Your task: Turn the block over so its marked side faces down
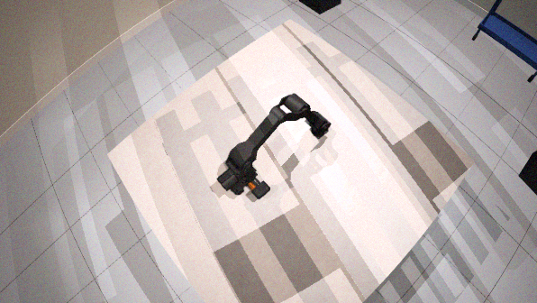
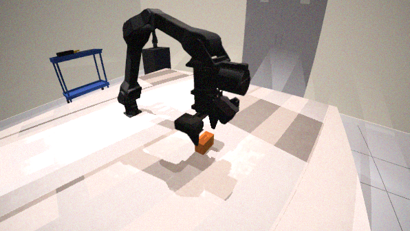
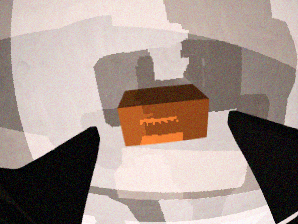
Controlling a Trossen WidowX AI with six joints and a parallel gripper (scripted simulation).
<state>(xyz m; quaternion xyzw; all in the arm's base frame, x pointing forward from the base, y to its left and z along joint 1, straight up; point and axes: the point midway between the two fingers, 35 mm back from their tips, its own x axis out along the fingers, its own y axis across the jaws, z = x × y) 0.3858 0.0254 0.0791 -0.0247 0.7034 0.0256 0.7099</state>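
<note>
The orange block is 1 cm behind my gripper tip and 2 cm below it.
</note>
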